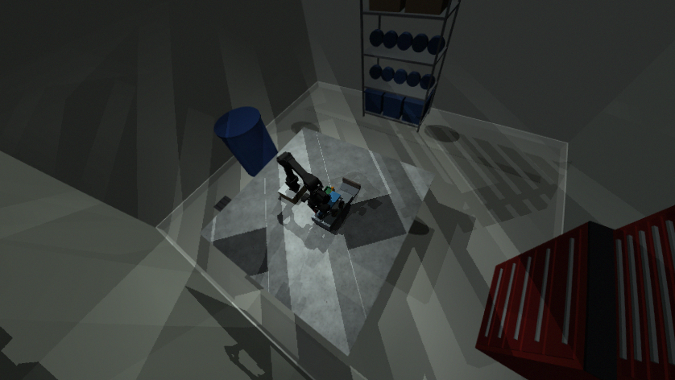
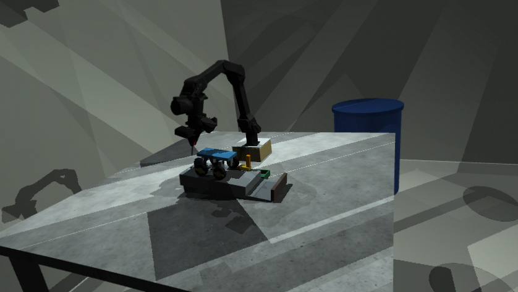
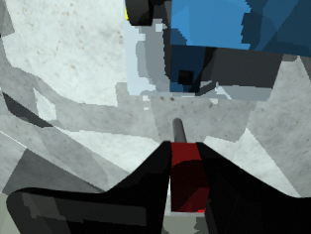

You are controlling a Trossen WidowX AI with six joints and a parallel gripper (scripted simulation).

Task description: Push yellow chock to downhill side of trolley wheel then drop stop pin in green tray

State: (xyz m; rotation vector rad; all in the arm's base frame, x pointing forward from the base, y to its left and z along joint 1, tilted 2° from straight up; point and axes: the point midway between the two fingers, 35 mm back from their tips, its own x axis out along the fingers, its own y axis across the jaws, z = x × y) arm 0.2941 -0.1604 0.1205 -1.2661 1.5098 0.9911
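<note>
The green tray is 60 mm behind my gripper tip, 230 mm to the left of it and 180 mm below it. The rest, counted from my gripper tip: trolley 40 mm ahead, 110 mm to the left, 60 mm below; then yellow chock 210 mm to the left, 90 mm below; then red-headed stop pin right at my gripper tip.
</note>
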